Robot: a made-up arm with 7 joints. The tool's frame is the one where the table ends. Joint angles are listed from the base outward.
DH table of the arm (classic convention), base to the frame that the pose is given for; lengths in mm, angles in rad. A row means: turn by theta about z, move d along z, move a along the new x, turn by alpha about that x. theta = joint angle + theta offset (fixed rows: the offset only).
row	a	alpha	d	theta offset
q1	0	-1.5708	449.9	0
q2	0	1.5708	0	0
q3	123.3	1.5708	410	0
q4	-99.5	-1.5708	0	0
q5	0	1.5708	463	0
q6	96.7	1.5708	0	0
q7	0	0	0	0
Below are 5 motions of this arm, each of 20 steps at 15 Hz.
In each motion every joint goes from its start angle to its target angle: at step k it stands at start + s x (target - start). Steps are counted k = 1, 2, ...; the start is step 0. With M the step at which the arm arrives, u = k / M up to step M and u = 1 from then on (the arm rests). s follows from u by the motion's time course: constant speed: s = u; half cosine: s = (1 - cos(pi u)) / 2; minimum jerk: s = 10 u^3 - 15 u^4 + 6 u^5.
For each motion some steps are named. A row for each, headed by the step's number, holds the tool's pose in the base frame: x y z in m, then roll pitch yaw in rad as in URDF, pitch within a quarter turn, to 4 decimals.
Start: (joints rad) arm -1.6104 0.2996 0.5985 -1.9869 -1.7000 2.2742 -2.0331
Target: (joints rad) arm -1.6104 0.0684 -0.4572 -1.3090 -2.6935 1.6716 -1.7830
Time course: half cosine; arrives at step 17
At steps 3, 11, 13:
3: 0.3529 -0.6191 0.5859 -1.9685 0.5724 2.4871
11: -0.1223 -0.7258 0.8885 -0.5335 0.5798 2.5714
13: -0.2247 -0.6747 0.9753 -0.2273 0.5063 2.5551

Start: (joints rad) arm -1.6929 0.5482 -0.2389 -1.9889 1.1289 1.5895 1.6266
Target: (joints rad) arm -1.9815 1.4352 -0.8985 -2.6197 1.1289 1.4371 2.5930
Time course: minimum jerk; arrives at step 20
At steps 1, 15, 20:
1: -0.2465 -0.6773 0.3413 1.9928 0.4318 1.8017
15: -0.3727 0.0666 0.1054 -2.7098 -1.1132 -0.8027
20: -0.3459 0.1347 0.1389 -2.4172 -0.9433 -1.1998

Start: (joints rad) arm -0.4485 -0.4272 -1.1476 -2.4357 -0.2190 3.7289 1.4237
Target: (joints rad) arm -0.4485 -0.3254 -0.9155 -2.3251 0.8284 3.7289 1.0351
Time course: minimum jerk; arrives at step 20
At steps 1, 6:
1: -0.0943 -0.4773 0.7405 -1.6208 0.0674 -2.9833
6: -0.0874 -0.4821 0.7492 -1.6258 0.1171 -3.0504

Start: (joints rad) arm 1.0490 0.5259 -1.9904 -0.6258 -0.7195 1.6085 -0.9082
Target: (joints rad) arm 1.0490 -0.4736 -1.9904 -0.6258 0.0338 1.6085 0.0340
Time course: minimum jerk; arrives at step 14
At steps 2, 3, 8, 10, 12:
2: 0.4495 0.1053 1.3304 1.5259 -0.0837 -0.1898
3: 0.4290 0.0698 1.3441 1.5892 -0.1438 -0.1675
8: 0.1688 -0.3806 1.3529 2.6736 -0.8447 -0.5800
10: 0.0718 -0.5488 1.2761 -2.8873 -0.8277 -1.1373
12: 0.0233 -0.6328 1.2166 -2.5653 -0.7016 -1.3762

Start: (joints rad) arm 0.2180 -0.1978 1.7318 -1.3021 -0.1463 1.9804 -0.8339
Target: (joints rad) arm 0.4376 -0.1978 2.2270 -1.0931 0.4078 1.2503 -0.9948
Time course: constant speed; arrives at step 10
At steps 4, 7, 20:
4: -0.5041 0.4398 1.1011 2.7578 -0.1517 -3.0694
7: -0.5888 0.3308 1.0961 3.0020 -0.1700 -2.7973
20: -0.6468 0.1993 1.0925 -3.0505 -0.2112 -2.4862

